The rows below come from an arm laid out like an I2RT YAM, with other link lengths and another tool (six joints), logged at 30 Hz.
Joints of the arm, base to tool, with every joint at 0 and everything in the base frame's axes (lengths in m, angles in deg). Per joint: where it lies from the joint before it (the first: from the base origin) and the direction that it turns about. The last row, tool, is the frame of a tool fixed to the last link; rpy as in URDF.
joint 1: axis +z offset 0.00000 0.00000 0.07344
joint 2: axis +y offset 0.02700 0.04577 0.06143
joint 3: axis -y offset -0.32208 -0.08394 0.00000
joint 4: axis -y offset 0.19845 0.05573 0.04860
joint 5: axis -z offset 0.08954 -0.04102 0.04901
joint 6: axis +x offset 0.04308 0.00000 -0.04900
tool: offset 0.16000 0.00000 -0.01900 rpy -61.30 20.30 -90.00
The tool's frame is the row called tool.
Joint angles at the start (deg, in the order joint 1, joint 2, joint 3, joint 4, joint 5, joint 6):
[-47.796 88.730 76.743 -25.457 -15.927 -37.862]
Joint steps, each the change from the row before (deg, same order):
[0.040 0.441 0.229 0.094 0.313 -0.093]
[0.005 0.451 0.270 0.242 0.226 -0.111]
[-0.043 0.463 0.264 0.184 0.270 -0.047]
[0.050 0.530 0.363 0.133 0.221 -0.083]
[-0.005 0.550 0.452 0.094 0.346 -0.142]
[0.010 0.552 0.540 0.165 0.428 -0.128]
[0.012 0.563 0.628 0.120 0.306 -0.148]
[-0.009 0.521 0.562 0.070 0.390 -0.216]
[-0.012 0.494 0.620 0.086 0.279 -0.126]
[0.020 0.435 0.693 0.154 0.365 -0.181]
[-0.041 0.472 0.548 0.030 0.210 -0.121]
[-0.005 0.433 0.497 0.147 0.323 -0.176]
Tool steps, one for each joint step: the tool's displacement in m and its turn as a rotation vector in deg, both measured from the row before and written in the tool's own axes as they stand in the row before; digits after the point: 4 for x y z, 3 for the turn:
[0.0015 0.0012 0.0020 -0.200 0.163 -0.185]
[0.0018 0.0003 0.0024 -0.012 0.138 -0.224]
[0.0022 0.0008 0.0022 -0.100 0.243 -0.154]
[0.0014 0.0006 0.0027 -0.094 0.091 -0.168]
[0.0024 0.0004 0.0026 -0.111 0.225 -0.280]
[0.0028 -0.0004 0.0030 0.009 0.308 -0.364]
[0.0025 -0.0009 0.0032 0.076 0.200 -0.337]
[0.0027 -0.0004 0.0027 -0.022 0.247 -0.405]
[0.0025 -0.0011 0.0028 0.105 0.218 -0.310]
[0.0028 -0.0023 0.0030 0.266 0.265 -0.470]
[0.0022 -0.0005 0.0025 0.024 0.175 -0.233]
[0.0024 -0.0008 0.0025 0.089 0.225 -0.372]

